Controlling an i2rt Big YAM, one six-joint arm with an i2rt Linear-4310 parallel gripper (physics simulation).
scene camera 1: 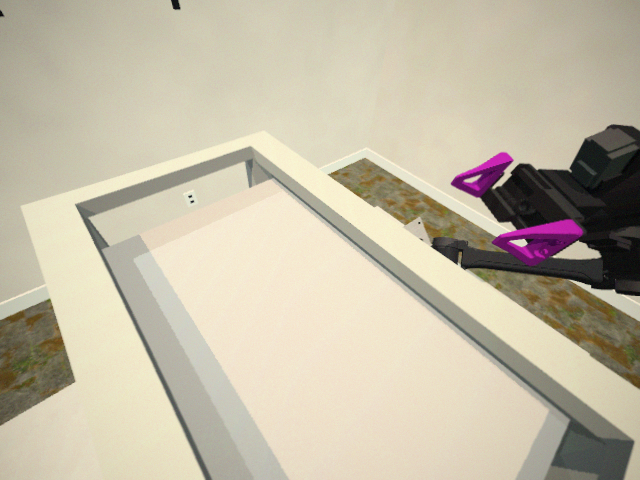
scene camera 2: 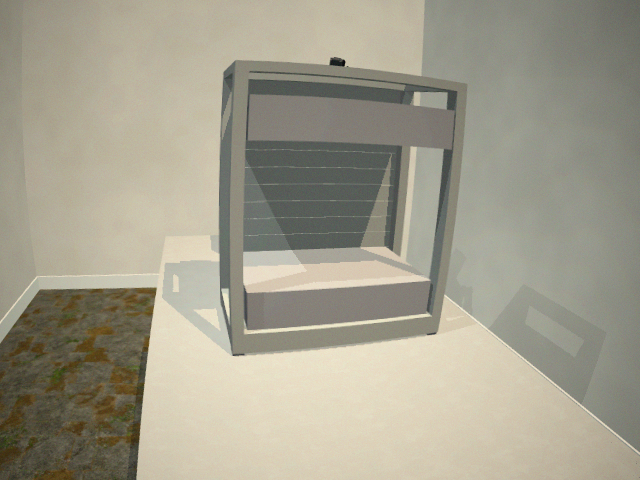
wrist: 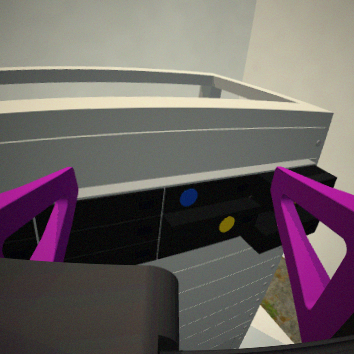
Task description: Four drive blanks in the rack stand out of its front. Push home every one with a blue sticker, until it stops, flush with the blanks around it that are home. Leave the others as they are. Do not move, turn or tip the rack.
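Note:
The rack (scene camera 1: 361,214) (scene camera 2: 236,206) (wrist: 150,103) stands upright. Black blanks show in the wrist view. The blank with a blue sticker (wrist: 188,197) looks level with the blanks beside it on the left. Below it, a blank with a yellow sticker (wrist: 226,224) stands out, its top face showing. Further right, an upper blank (wrist: 324,176) and a lower blank (wrist: 270,243) stand out; my right finger covers part of them, and their stickers do not show. My gripper (scene camera 1: 474,212) (wrist: 173,177) is open and empty, in front of the rack and apart from it.
The table (scene camera 2: 361,403) bears the rack, with a wall close along one side. Patterned floor (scene camera 1: 558,310) lies below the arm. A light grey slotted panel (wrist: 215,295) is below the blanks. A dark part (scene camera 2: 337,62) shows above the rack's top edge.

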